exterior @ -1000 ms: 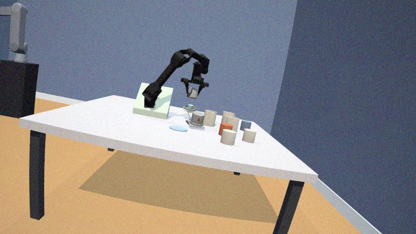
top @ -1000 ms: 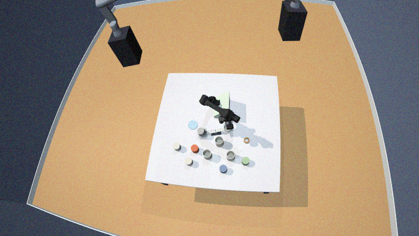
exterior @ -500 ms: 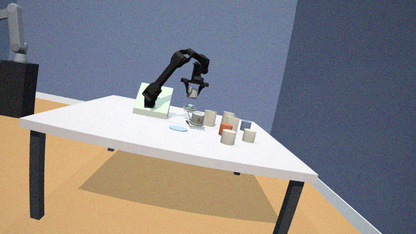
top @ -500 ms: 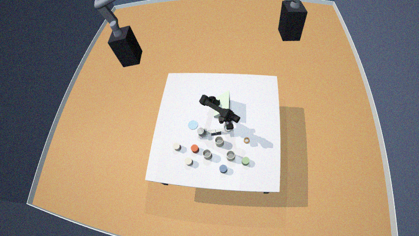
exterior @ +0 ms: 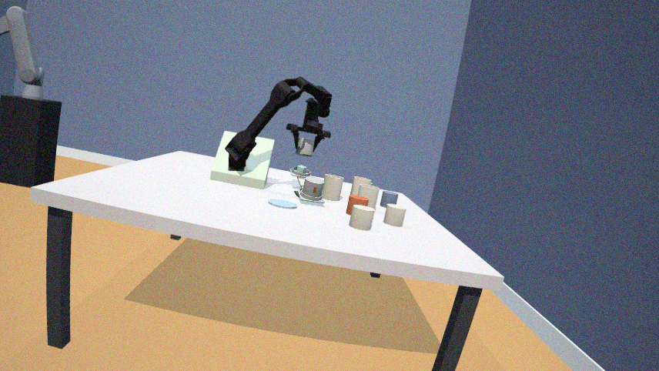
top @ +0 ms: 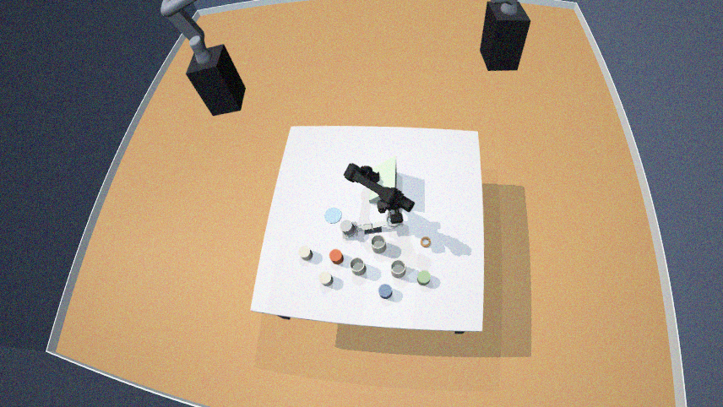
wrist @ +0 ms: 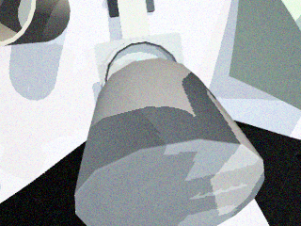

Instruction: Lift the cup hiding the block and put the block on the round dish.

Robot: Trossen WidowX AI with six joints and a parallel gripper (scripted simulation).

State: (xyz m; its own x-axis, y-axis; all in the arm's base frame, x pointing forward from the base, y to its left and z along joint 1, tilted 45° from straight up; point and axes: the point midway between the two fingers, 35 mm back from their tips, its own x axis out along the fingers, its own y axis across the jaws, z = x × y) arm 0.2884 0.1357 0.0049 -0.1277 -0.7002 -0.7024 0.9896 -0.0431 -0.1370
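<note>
Now: gripper tip 1 cm to the left of the teal block and 8 cm above it. Round my gripper tip: orange cylinder 19 cm ahead, 36 cm to the right, 13 cm below; then grey cup 2 cm to the left, 1 cm above; then pale blue dish 9 cm behind, 36 cm to the right, 17 cm below.
</note>
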